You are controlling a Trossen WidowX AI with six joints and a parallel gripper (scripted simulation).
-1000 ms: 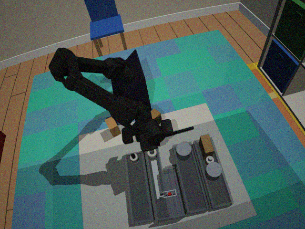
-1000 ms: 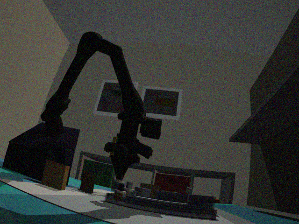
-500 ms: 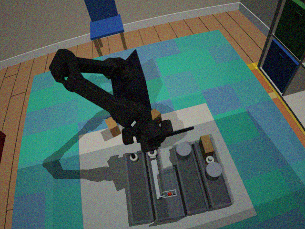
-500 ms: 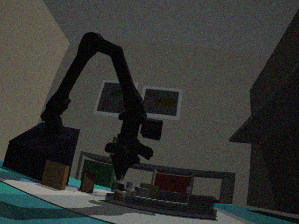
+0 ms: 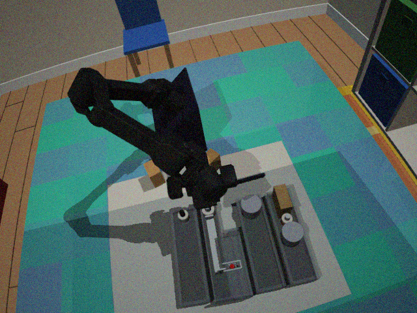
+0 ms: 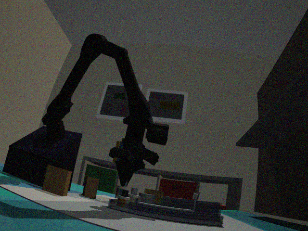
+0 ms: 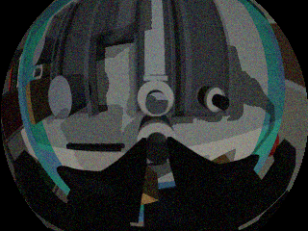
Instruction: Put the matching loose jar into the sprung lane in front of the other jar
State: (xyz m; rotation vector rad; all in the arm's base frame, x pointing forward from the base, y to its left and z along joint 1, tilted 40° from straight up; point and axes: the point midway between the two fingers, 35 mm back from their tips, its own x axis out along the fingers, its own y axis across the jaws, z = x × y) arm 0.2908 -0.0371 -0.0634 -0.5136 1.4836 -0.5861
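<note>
Right now my gripper tip is 180 mm short of the sprung lane, 50 mm above it and 10 mm to the right of it. From my gripper tip the other things lie so: black bar: 130 mm to the left, 60 mm below, 50 mm behind.
</note>
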